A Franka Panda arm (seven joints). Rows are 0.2 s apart.
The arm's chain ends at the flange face. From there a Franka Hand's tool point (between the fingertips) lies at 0.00 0.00 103.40 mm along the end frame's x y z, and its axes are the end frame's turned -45 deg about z.
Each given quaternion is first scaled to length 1.
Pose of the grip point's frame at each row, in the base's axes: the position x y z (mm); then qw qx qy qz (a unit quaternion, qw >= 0):
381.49 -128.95 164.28 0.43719 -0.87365 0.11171 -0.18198
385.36 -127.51 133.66 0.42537 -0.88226 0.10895 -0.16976
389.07 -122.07 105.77 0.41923 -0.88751 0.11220 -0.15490
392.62 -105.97 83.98 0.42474 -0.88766 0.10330 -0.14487
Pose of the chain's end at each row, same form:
338.51 -203.73 221.30 0.47355 -0.76440 0.43754 -0.00082
344.80 -201.29 193.68 0.45795 -0.77340 0.43828 0.00594
350.91 -195.42 167.86 0.44659 -0.77701 0.44329 0.01732
356.95 -180.84 145.73 0.44785 -0.78056 0.43513 0.02870

